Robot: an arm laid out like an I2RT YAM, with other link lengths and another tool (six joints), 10 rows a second.
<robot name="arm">
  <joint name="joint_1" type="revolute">
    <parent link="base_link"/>
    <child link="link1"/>
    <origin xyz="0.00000 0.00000 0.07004" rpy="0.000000 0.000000 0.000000"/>
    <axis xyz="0 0 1"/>
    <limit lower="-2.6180" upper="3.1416"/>
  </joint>
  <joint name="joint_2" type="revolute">
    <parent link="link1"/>
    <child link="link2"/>
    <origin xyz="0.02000 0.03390 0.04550" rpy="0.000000 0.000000 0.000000"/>
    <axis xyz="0 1 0"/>
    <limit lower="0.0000" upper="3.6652"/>
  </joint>
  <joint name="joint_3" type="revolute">
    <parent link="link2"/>
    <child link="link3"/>
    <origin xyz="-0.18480 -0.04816 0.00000" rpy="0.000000 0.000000 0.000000"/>
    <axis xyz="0 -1 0"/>
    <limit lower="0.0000" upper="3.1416"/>
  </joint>
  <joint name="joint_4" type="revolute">
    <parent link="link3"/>
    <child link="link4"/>
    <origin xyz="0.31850 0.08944 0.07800" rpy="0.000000 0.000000 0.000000"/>
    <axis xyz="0 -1 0"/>
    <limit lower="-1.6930" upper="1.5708"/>
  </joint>
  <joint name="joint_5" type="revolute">
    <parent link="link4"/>
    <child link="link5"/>
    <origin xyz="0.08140 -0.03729 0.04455" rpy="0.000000 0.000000 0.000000"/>
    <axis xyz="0 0 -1"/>
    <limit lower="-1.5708" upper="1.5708"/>
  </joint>
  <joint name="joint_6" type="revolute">
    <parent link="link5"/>
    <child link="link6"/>
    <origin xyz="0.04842 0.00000 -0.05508" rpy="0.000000 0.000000 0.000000"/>
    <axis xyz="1 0 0"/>
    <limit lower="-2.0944" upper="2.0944"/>
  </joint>
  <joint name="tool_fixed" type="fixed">
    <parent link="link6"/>
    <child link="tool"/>
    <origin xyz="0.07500 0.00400 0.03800" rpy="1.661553 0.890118 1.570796"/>
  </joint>
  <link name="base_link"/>
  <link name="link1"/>
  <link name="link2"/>
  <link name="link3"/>
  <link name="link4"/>
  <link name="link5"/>
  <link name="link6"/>
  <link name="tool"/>
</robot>
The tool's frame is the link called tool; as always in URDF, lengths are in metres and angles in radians.
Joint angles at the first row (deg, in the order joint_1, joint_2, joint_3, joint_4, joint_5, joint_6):
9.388 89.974 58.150 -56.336 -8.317 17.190
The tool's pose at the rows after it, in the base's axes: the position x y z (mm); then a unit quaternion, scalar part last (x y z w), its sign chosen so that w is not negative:
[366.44 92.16 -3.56 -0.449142 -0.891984 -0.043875 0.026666]
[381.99 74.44 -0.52 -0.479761 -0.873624 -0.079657 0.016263]
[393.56 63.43 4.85 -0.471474 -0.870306 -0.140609 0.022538]
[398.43 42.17 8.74 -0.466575 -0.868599 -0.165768 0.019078]
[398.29 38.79 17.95 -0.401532 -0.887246 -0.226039 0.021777]
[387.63 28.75 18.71 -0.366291 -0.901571 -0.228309 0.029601]
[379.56 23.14 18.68 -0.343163 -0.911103 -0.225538 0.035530]
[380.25 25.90 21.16 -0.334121 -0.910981 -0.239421 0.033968]
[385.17 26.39 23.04 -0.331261 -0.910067 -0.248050 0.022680]
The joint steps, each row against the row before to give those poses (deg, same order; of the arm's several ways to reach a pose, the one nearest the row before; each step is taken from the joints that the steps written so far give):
-2.164 0.023 0.001 3.038 -0.087 5.072
-3.694 -0.002 -0.002 3.125 -2.776 0.873
-4.240 -0.001 0.000 1.967 -7.103 -3.890
-4.438 -0.129 0.002 0.000 -3.235 -4.481
-3.823 -0.021 0.000 -1.353 -8.196 -11.102
-2.822 -0.022 0.000 -4.024 -1.203 -8.307
-1.595 -0.001 -0.001 -2.776 -0.043 -5.311
-0.087 0.001 0.000 0.045 -1.640 -1.027
0.044 0.023 0.002 1.552 -0.852 0.196

